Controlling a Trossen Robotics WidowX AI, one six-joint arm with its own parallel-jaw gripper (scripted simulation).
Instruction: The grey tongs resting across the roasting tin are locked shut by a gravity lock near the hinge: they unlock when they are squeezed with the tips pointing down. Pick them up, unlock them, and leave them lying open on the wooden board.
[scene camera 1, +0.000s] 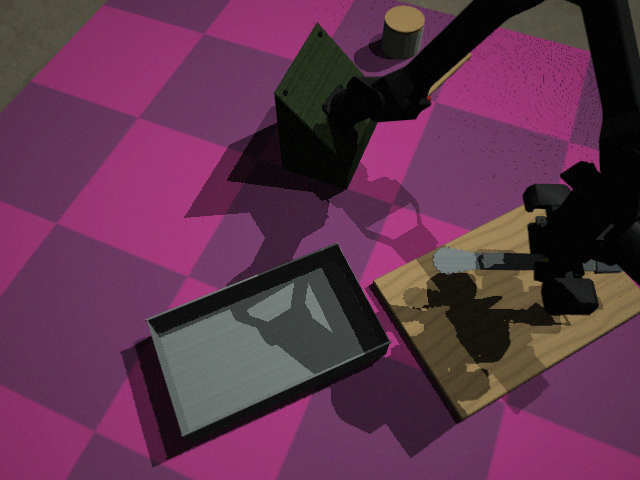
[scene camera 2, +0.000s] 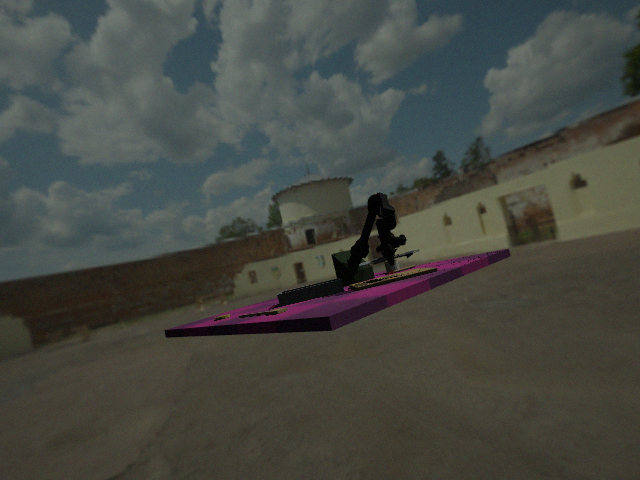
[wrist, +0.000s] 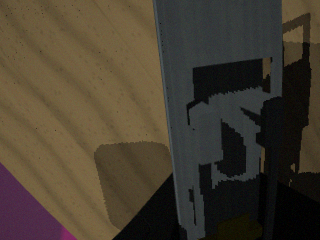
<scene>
In view: the gripper (scene camera 1: 536, 273), a wooden board (scene camera 1: 480, 334) and a roasting tin (scene camera 1: 227, 355).
The gripper shows as well in the wrist view (wrist: 209, 176). The wooden board also shows in the wrist view (wrist: 91, 144). The roasting tin is seen too in scene camera 2 (scene camera 2: 321, 289).
</scene>
